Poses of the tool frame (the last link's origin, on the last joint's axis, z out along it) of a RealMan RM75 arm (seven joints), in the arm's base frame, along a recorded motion.
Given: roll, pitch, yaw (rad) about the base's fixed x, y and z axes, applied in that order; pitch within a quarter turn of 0, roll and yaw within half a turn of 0; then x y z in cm.
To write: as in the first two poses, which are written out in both.
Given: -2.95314 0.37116 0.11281 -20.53 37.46 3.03
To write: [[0.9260 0.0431 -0.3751 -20.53], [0.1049 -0.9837 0.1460 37.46], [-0.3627 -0.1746 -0.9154 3.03], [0 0 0 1]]
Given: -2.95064 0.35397 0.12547 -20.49 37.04 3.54
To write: [[0.9306 0.0576 -0.3614 -20.49], [0.1174 -0.9823 0.1457 37.04], [-0.3466 -0.1780 -0.9210 3.54], [0 0 0 1]]
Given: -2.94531 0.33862 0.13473 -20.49 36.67 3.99
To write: [[0.9347 0.0675 -0.3491 -20.49], [0.1267 -0.9806 0.1495 36.67], [-0.3322 -0.1840 -0.9251 3.99], [0 0 0 1]]
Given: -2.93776 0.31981 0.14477 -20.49 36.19 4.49
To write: [[0.9394 0.0783 -0.3339 -20.49], [0.1369 -0.9782 0.1559 36.19], [-0.3144 -0.1922 -0.9296 4.49], [0 0 0 1]]
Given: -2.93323 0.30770 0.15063 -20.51 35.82 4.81
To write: [[0.9422 0.0849 -0.3240 -20.51], [0.1430 -0.9767 0.1601 35.82], [-0.3029 -0.1971 -0.9324 4.81], [0 0 0 1]]
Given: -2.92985 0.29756 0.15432 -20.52 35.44 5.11
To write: [[0.9447 0.0894 -0.3155 -20.52], [0.1470 -0.9755 0.1636 35.44], [-0.2932 -0.2009 -0.9347 5.11], [0 0 0 1]]
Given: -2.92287 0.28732 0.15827 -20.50 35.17 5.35
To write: [[0.9470 0.0931 -0.3074 -20.50], [0.1511 -0.9737 0.1707 35.17], [-0.2834 -0.2081 -0.9362 5.35], [0 0 0 1]]
